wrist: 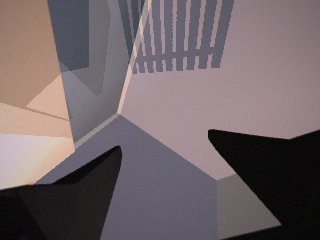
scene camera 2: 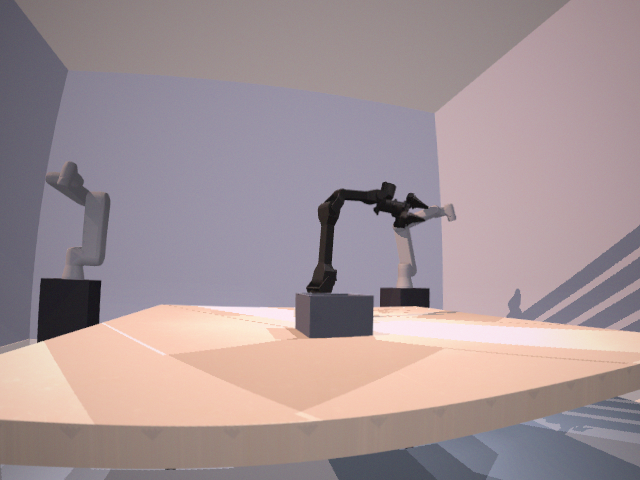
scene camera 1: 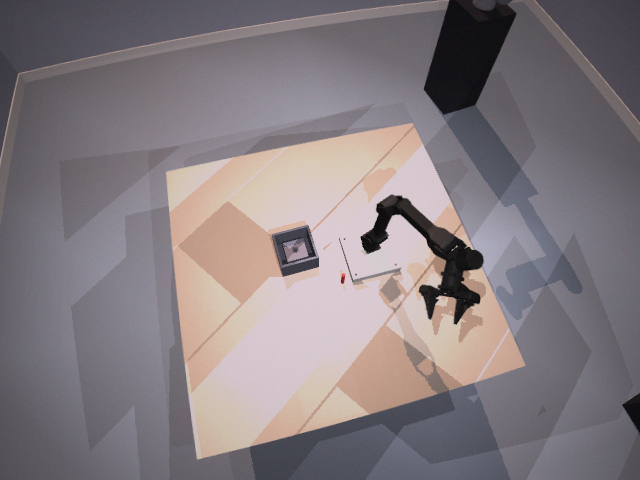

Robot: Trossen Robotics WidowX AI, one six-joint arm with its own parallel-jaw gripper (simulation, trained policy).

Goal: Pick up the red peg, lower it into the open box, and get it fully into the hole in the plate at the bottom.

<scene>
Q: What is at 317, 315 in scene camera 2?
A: A grey box.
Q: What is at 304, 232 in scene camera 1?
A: A grey box.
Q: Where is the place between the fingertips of the gripper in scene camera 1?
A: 442, 321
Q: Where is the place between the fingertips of the gripper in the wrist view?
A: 165, 141
</scene>
